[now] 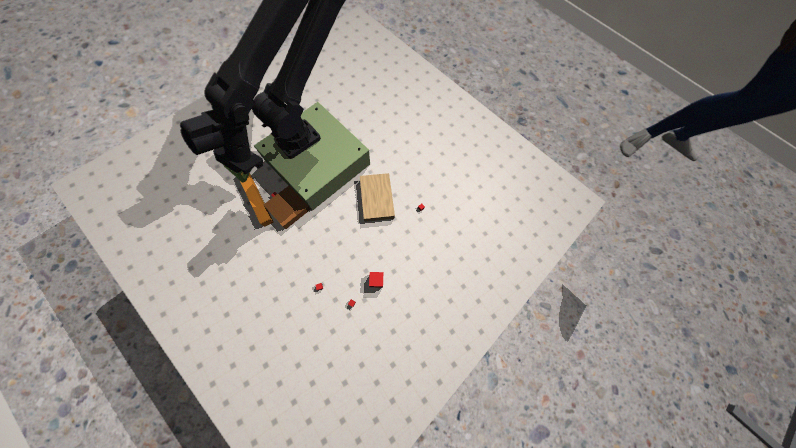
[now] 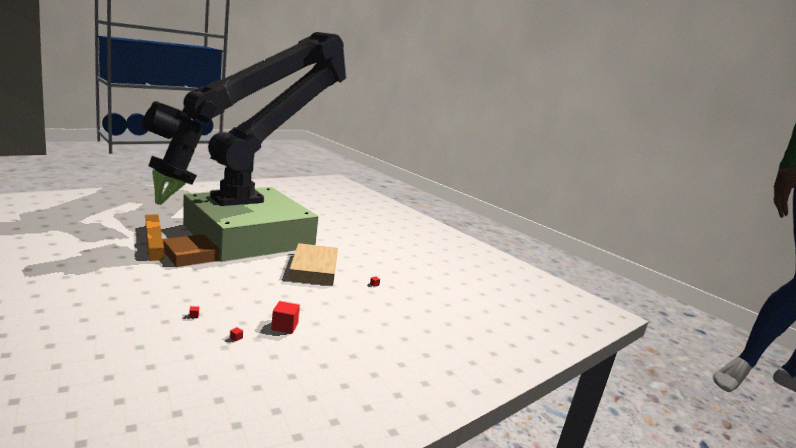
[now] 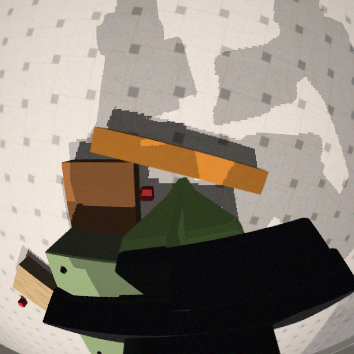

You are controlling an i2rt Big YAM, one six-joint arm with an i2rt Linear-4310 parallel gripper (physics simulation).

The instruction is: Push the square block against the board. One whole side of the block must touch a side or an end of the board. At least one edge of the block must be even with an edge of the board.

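Places are measured from the arm's base along level axes (x back, y left, z down), in millimetres.
Pixels of known places: gripper, fingertip midpoint: [image 1: 244,181] [image 2: 158,204] [image 3: 183,183]; arm's base at its link origin: [image 1: 298,140] [image 2: 237,199].
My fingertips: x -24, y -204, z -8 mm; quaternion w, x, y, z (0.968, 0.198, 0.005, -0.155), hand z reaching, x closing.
Note:
Ahead of a thing's pixels: the offset from my fingertips to its top centre.
The brown square block @(dy +47, dx -104, dz +65 mm) [image 1: 285,211] [image 2: 190,251] [image 3: 100,182] lies flat against or very near the green base. The long orange board [image 1: 256,201] [image 2: 154,239] [image 3: 179,160] lies beside it, slanted to the block's facing side. One block corner is at or very near the board's long side, and a wedge-shaped gap opens from there toward the board's near end. Whether they touch is unclear. The block's and board's edges are not parallel. My gripper [image 1: 243,176] [image 2: 159,202] [image 3: 183,183] has its green fingers shut and empty, above the table near the board's far part.
A tiny red cube @(dy +40, dx -43, dz +78 mm) [image 1: 273,194] [image 3: 146,193] lies beside the block, between board and green base [image 1: 334,147] [image 2: 270,242] [image 3: 75,277]. A pale wooden block @(dy +286, dx -262, dz +65 mm) [image 1: 377,195] [image 2: 314,258] [image 3: 35,282] lies beyond the base. A larger red cube @(dy +110, dx -466, dz +54 mm) [image 1: 376,279] [image 2: 285,318] and small ones stand farther out.

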